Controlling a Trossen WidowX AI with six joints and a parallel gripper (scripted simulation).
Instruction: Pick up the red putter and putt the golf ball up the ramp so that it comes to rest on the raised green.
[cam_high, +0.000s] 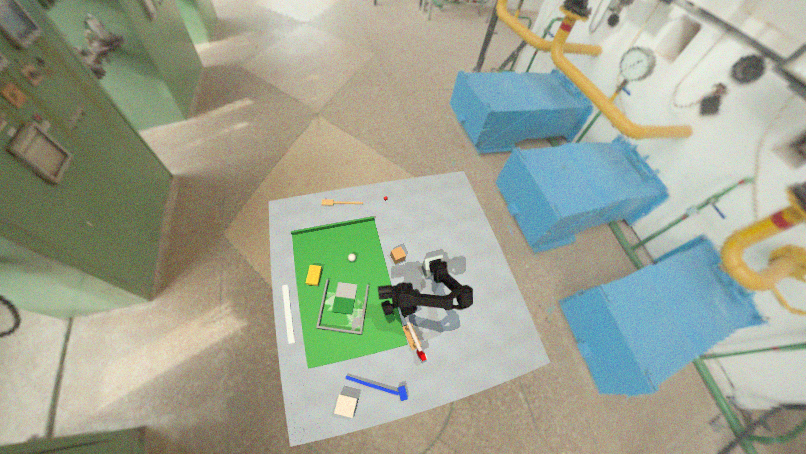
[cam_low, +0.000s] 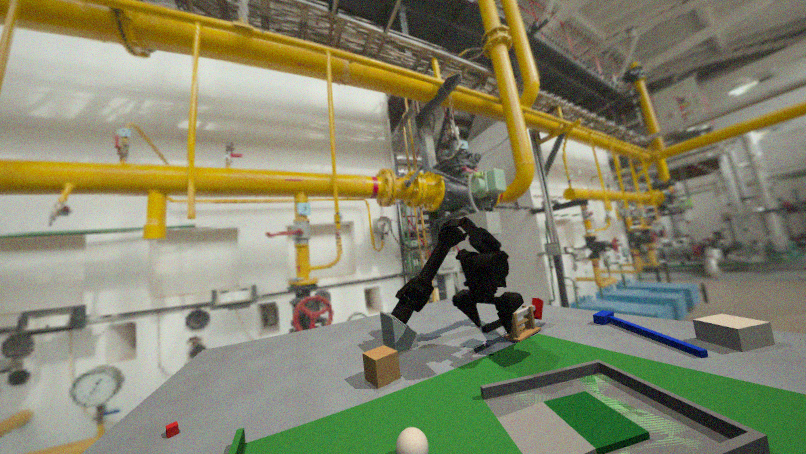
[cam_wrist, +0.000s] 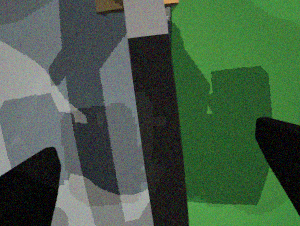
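The orange cube is 290 mm to the right of my gripper tip, 70 mm behind it and 20 mm below it. Round my gripper tip: white golf ball (350 mm to the right, 170 mm ahead, 30 mm below); then stand (130 mm to the left, 20 mm below, 10 mm behind); then blue putter (300 mm to the left, 210 mm ahead, 40 mm below).
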